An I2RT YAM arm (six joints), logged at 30 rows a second.
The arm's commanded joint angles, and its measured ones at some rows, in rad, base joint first. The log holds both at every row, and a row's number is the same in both.
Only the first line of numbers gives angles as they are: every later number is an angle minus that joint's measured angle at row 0.
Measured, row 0:
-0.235, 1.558, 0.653, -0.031, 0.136, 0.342
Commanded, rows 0 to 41:
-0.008, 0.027, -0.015, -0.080, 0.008, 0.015
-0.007, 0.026, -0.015, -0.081, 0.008, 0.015
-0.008, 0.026, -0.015, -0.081, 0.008, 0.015
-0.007, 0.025, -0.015, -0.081, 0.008, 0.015
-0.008, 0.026, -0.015, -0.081, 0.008, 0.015
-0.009, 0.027, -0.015, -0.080, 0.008, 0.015
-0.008, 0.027, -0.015, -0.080, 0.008, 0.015
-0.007, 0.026, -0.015, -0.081, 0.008, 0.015
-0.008, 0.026, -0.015, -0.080, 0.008, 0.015
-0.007, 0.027, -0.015, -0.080, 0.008, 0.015
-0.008, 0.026, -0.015, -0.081, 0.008, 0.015
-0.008, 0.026, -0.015, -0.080, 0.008, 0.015
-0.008, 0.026, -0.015, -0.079, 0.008, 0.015
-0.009, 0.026, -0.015, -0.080, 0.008, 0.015
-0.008, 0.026, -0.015, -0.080, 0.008, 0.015
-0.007, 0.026, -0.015, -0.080, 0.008, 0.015
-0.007, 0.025, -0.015, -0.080, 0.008, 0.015
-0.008, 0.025, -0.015, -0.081, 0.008, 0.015
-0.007, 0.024, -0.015, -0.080, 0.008, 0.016
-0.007, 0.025, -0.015, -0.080, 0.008, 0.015
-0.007, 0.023, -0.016, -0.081, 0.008, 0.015
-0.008, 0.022, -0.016, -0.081, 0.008, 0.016
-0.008, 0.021, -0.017, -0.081, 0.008, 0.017
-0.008, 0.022, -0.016, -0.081, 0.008, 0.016
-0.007, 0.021, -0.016, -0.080, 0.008, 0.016
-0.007, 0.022, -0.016, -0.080, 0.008, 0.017
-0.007, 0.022, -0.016, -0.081, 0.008, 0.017
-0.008, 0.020, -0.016, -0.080, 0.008, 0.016
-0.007, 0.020, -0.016, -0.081, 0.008, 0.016
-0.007, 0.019, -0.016, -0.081, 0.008, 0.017
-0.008, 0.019, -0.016, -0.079, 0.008, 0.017
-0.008, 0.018, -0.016, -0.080, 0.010, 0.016
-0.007, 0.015, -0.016, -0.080, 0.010, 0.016
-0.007, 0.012, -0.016, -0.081, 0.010, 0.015
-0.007, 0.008, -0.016, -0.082, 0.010, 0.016
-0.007, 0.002, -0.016, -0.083, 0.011, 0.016
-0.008, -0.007, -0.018, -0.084, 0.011, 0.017
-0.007, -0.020, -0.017, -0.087, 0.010, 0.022
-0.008, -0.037, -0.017, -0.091, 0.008, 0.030
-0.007, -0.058, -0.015, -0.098, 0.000, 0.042
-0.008, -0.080, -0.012, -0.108, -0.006, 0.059
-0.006, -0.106, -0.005, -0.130, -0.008, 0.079
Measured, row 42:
0.000, -0.038, -0.002, -0.051, -0.008, 0.024
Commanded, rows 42 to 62:
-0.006, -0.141, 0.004, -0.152, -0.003, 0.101
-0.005, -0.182, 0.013, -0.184, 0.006, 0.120
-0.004, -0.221, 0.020, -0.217, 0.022, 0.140
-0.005, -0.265, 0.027, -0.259, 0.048, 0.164
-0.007, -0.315, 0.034, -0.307, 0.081, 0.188
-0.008, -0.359, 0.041, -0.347, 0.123, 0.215
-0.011, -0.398, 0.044, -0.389, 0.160, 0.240
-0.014, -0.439, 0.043, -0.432, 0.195, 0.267
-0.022, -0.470, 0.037, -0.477, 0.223, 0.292
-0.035, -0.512, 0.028, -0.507, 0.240, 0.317
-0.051, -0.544, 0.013, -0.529, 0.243, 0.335
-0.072, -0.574, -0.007, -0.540, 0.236, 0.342
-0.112, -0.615, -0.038, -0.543, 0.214, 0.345
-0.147, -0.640, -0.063, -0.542, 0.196, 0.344
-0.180, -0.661, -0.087, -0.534, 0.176, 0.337
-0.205, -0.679, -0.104, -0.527, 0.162, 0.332
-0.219, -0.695, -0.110, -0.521, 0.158, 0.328
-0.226, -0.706, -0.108, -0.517, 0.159, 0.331
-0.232, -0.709, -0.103, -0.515, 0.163, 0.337
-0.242, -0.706, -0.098, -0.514, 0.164, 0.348
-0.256, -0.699, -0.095, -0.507, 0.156, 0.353
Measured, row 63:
-0.232, -0.689, -0.107, -0.508, 0.166, 0.323
